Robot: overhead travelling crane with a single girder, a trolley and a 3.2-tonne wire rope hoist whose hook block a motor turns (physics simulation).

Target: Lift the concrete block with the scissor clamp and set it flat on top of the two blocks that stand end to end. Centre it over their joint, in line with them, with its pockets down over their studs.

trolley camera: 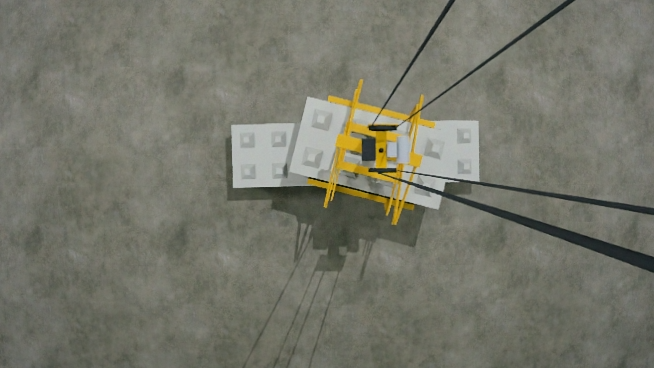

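The held concrete block (320, 140) hangs in the yellow scissor clamp (371, 152), which is shut on it with a side rail along each long side. Studs show on its top; its underside pockets are hidden. It overlaps the two blocks standing end to end in this view: the left block (262, 155) and right block (470, 151) show at their outer ends, with studs up. Their joint is hidden below. The held block is turned from their line, its right end lower in view, and its middle appears right of the row's middle. Its exact height is unclear.
Dark wire ropes (500, 61) run from the hook block to the upper right and right edges. The shadow (370, 225) of block and clamp falls on the grey concrete floor (125, 275) below the row in view.
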